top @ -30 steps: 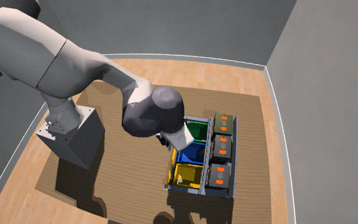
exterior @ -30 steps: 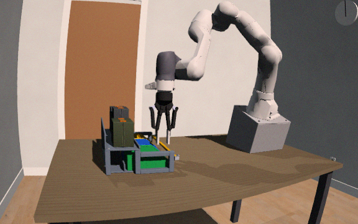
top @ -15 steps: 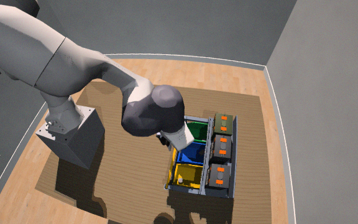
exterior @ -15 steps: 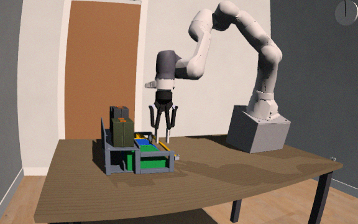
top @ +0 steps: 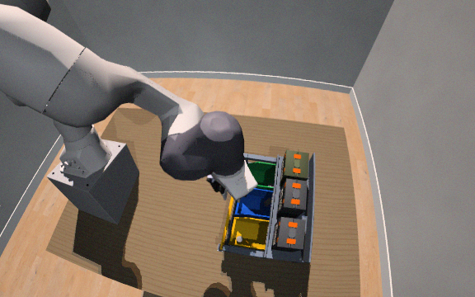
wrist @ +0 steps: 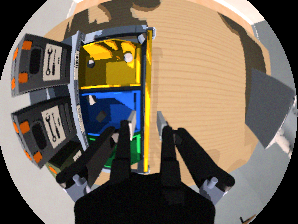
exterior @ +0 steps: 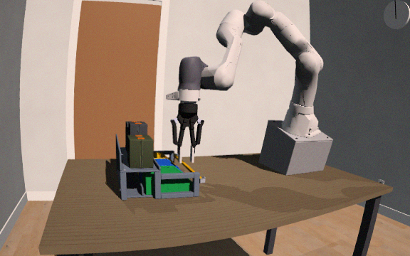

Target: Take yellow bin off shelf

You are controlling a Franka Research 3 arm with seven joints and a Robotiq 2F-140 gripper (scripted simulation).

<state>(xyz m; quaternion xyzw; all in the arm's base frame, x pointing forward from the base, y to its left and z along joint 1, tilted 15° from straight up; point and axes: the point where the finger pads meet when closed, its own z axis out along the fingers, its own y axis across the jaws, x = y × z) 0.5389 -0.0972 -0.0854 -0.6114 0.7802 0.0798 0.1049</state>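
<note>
Now: the yellow rail 5 cm below my hand. From my hand the other things lie so: yellow open bin: 7 cm ahead, 13 cm to the right, 7 cm below; then blue bin: 10 cm ahead, 2 cm to the right, 7 cm below; then green bin: 13 cm ahead, 9 cm to the left, 7 cm below.
</note>
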